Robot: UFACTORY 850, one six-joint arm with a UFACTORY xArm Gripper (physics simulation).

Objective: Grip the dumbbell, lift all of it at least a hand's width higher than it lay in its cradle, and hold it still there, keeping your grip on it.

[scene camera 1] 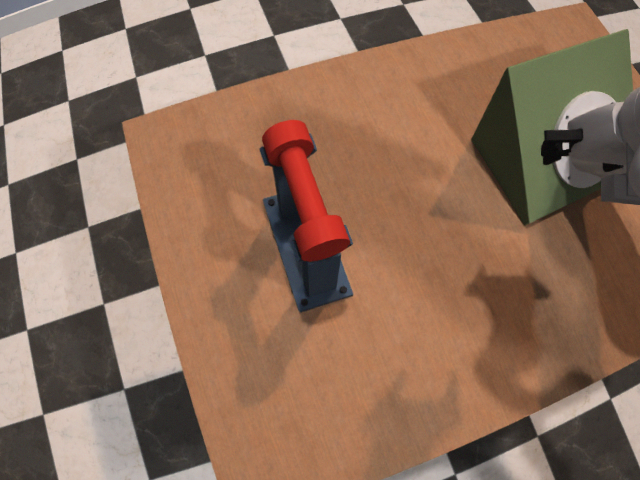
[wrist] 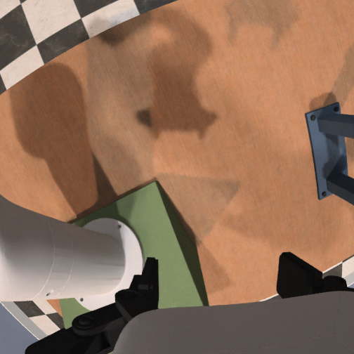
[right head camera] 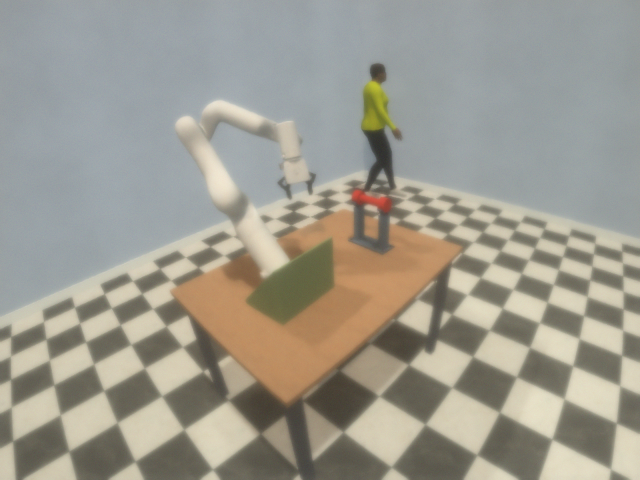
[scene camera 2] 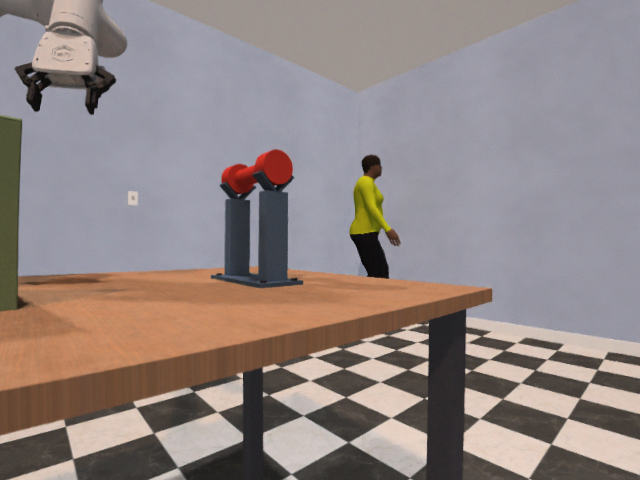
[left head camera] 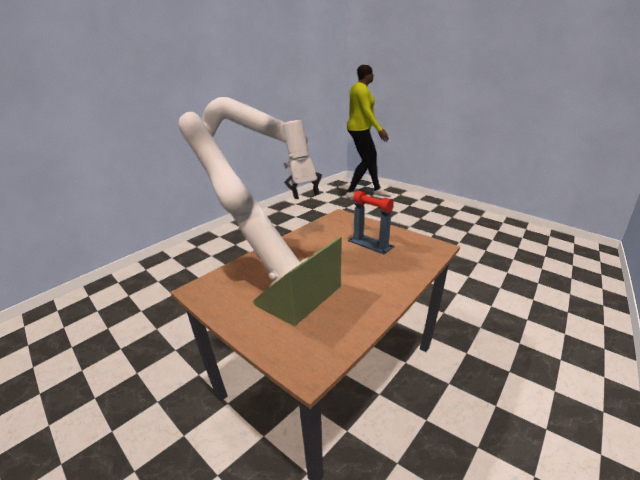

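Note:
A red dumbbell (left head camera: 373, 201) (right head camera: 371, 199) (scene camera 1: 306, 191) (scene camera 2: 253, 174) lies level across the two posts of a blue-grey cradle (left head camera: 384, 232) (right head camera: 383, 232) (scene camera 1: 323, 273) (scene camera 2: 272, 237) (wrist: 327, 150), its thick ends resting in the V-shaped tops. My gripper (left head camera: 306, 196) (right head camera: 300, 195) (scene camera 2: 62, 109) (wrist: 220, 276) is open and empty, fingers pointing down. It hangs higher than the dumbbell and well to its side, towards the arm's base. The dumbbell does not show in the wrist view, where part of the cradle shows at the right edge.
A green wedge-shaped mount (left head camera: 310, 289) (right head camera: 299, 289) (scene camera 1: 568, 77) (scene camera 2: 9, 217) (wrist: 155, 220) carries the arm's base on the wooden table (left head camera: 310, 372) (right head camera: 289, 372) (scene camera 1: 387, 335) (scene camera 2: 155, 341) (wrist: 260, 150). A person (left head camera: 361, 111) (right head camera: 376, 111) (scene camera 2: 368, 206) in a yellow top is beyond the table.

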